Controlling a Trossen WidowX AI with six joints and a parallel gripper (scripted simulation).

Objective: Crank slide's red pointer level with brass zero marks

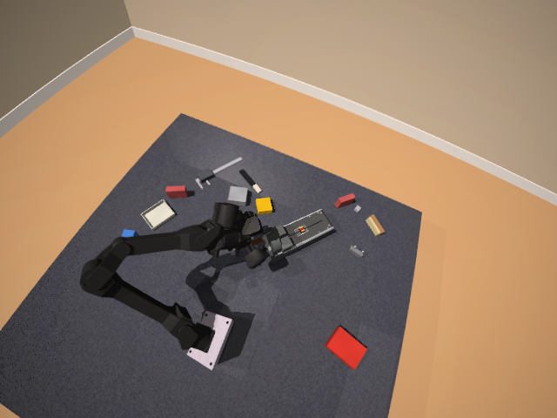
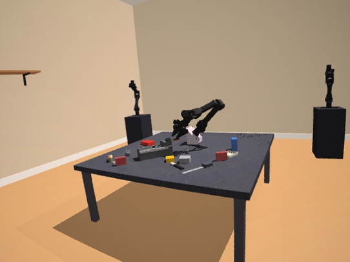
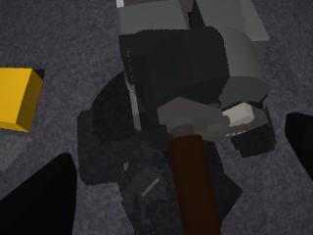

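Right now the brown crank handle is 20 mm below my gripper tip, 10 mm to the left of it and 10 mm behind it. From my gripper tip the other things lie so: grey block 190 mm ahead, 150 mm to the left, 110 mm below; then yellow block 180 mm ahead, 120 mm below, 40 mm to the left; then red pointer 130 mm to the right, 100 mm ahead, 50 mm below.
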